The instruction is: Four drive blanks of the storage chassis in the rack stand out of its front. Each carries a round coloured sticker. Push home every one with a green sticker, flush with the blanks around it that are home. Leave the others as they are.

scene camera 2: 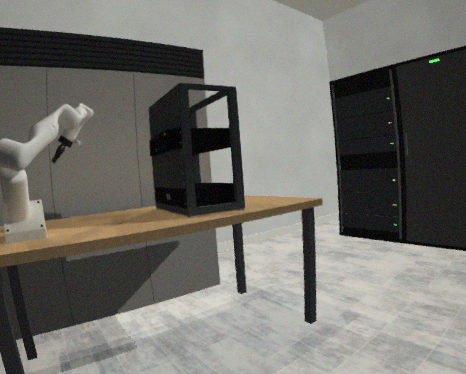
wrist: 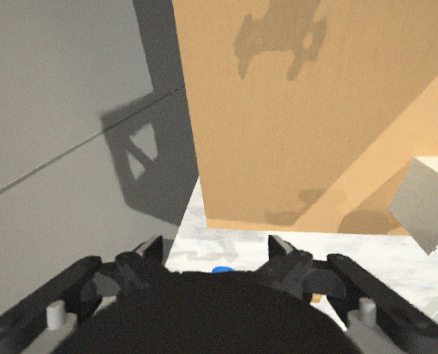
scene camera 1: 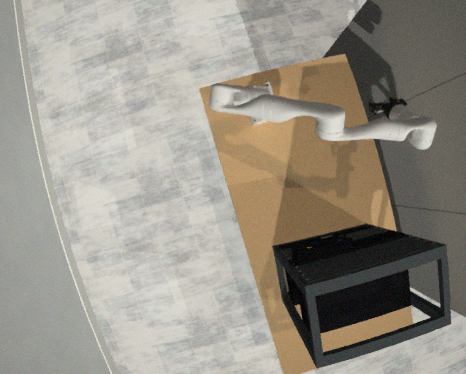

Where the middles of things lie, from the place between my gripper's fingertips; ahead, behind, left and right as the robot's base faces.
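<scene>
There is the rack (scene camera 1: 340, 278), and I see it 20 mm below my hand, 300 mm to the right of it and 660 mm ahead of it.
</scene>
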